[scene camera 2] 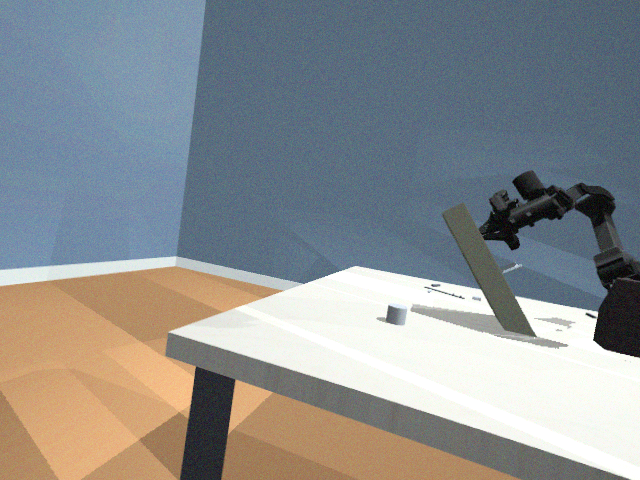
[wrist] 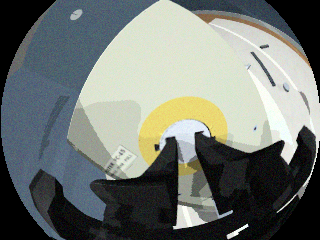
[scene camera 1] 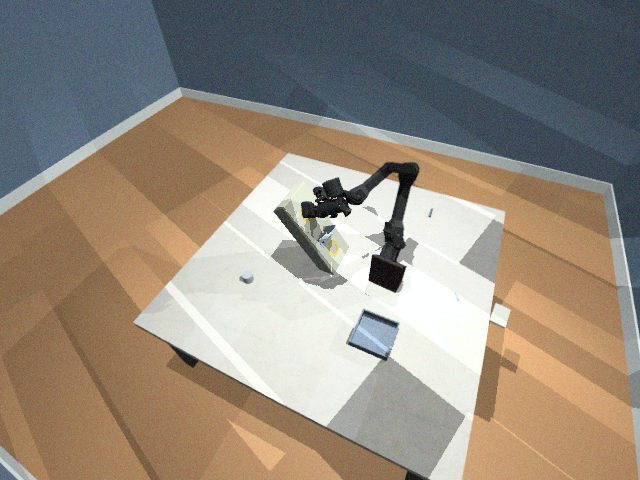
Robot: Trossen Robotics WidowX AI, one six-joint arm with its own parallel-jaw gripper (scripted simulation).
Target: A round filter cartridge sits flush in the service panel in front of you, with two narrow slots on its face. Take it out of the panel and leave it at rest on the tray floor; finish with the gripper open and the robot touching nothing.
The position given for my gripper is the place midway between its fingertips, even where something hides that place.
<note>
I see my gripper [scene camera 2: 474, 236], a round pale grey filter cartridge [wrist: 183, 130] and a blue-grey tray [scene camera 1: 374, 334].
My gripper is seen too in the wrist view [wrist: 184, 138].
</note>
